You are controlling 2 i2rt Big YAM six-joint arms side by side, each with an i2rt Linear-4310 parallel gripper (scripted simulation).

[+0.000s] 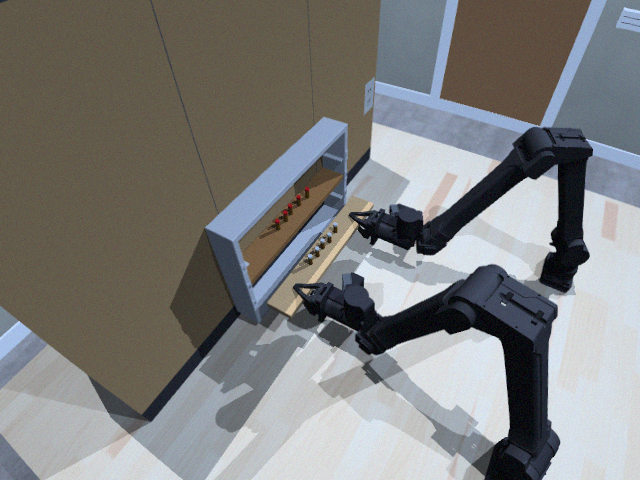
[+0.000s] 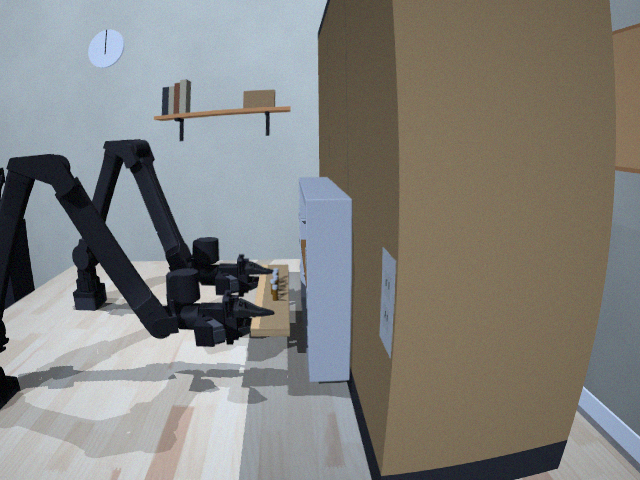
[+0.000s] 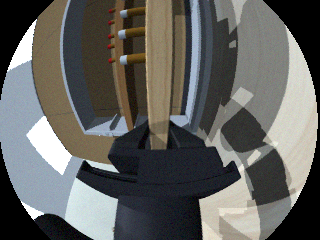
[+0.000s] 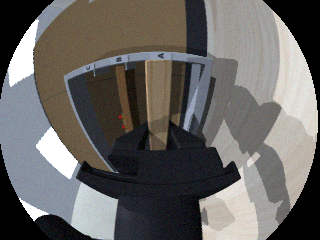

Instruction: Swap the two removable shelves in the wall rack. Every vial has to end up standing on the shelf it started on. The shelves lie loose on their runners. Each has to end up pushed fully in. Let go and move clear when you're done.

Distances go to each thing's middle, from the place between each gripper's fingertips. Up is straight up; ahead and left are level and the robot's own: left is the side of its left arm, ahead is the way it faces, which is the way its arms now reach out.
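The wall rack [image 1: 224,231] is 15 cm to the left of my right hand, 12 cm ahead of it and 7 cm above it. For the wall outlet [image 2: 388,263], I count 40 cm to the right of my right hand, 15 cm ahead of it and 17 cm above it. The brown wooden shelf [image 1: 264,249] is 12 cm ahead of my right hand, 7 cm above it and 15 cm to the left of it, while the pale wooden shelf [image 1: 286,301] is now 1 cm ahead of that same right hand and 15 cm to the left of it.
Counted from my left hand [image 1: 294,287], the wall rack is 11 cm ahead, 15 cm to the right and 7 cm above. The wall outlet is 71 cm to the right of my left hand, 14 cm ahead of it and 17 cm above it. I find the brown wooden shelf 7 cm above my left hand, 11 cm ahead of it and 15 cm to the right of it, and the pale wooden shelf is 15 cm to the right of my left hand.
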